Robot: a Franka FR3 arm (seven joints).
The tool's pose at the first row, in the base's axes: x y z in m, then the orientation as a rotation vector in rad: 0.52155 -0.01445 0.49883 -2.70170 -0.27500 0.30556
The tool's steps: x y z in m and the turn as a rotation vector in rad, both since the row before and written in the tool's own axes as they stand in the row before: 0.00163 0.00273 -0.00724 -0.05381 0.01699 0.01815; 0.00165 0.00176 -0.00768 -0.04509 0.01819 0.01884; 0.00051 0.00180 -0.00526 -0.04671 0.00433 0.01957; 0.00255 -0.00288 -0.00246 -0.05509 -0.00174 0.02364; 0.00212 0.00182 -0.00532 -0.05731 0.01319 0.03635; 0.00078 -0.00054 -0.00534 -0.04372 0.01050 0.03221; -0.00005 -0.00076 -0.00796 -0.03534 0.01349 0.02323
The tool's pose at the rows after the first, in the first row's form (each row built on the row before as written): 0.52533 -0.01921 0.50389 -2.75983 -0.25741 0.28424; 0.52892 -0.02299 0.51003 -2.80931 -0.23605 0.26113; 0.53073 -0.02610 0.51430 -2.85939 -0.21649 0.25718; 0.53333 -0.02352 0.51702 -2.91792 -0.19313 0.26231; 0.53661 -0.02599 0.52141 -2.98152 -0.14806 0.24715; 0.53824 -0.02610 0.52658 -3.03015 -0.10568 0.23490; 0.53939 -0.02610 0.53449 -3.06908 -0.07441 0.21673
